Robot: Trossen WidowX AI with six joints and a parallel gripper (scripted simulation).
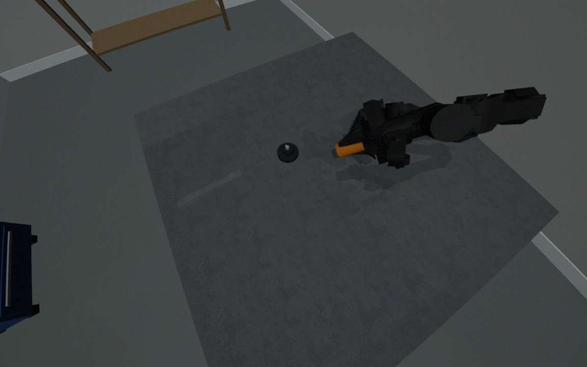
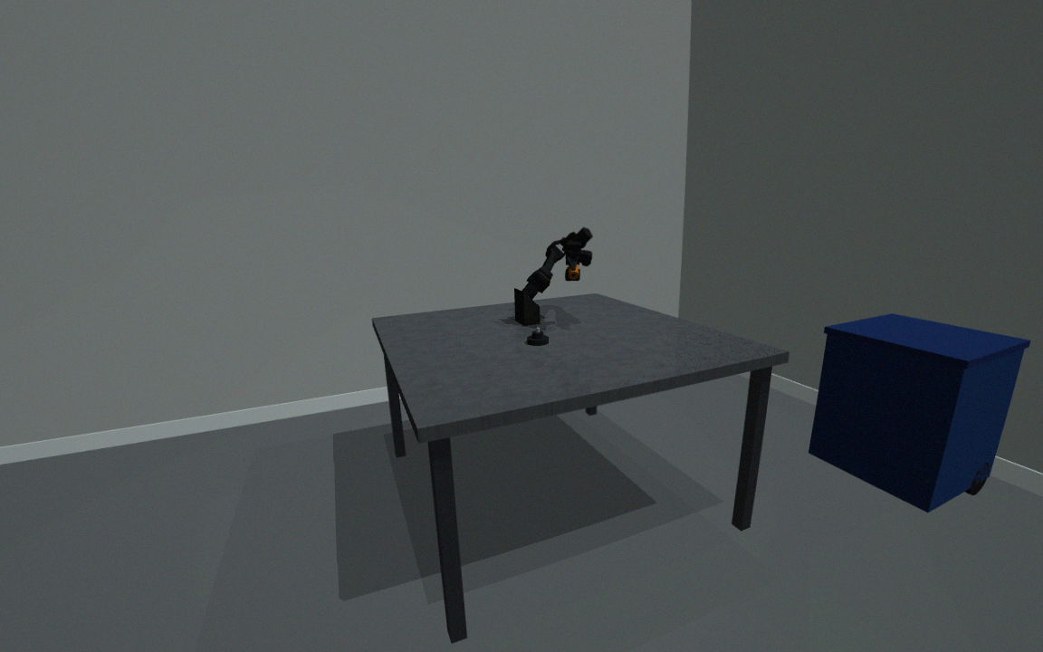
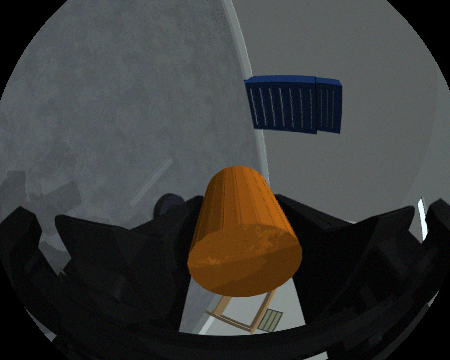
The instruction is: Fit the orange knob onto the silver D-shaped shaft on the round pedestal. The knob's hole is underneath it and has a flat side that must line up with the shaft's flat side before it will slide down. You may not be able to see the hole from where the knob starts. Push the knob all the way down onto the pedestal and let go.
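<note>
Now: the orange knob 3 cm behind my gripper tip, 2 cm to the left of it and 2 cm above it. From my gripper tip the other things lie so: pedestal (21 cm below, 19 cm to the right, 3 cm ahead).
</note>
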